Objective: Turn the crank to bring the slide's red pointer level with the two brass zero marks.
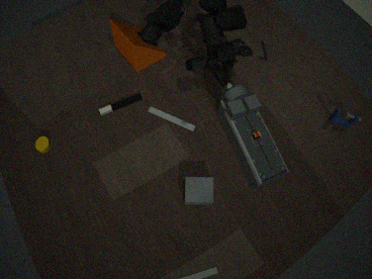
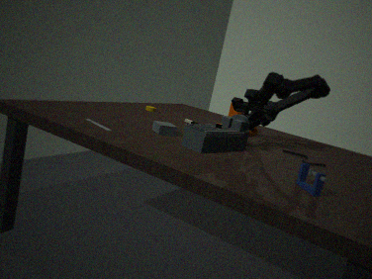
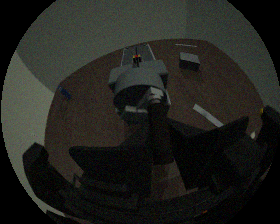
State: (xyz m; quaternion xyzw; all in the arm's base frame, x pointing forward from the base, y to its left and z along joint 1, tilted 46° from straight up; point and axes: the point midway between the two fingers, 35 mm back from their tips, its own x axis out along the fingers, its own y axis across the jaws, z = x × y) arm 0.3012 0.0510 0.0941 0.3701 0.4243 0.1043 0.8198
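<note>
Now: gripper tip 17 cm short of the red pointer, 1 cm to the left of it and 1 cm above it. Also, from my gripper tip: grey block: 20 cm ahead, 21 cm to the right, 7 cm below; then yellow disc: 15 cm behind, 56 cm to the right, 8 cm below; then black-and-white marker: 15 cm behind, 29 cm to the right, 9 cm below.
</note>
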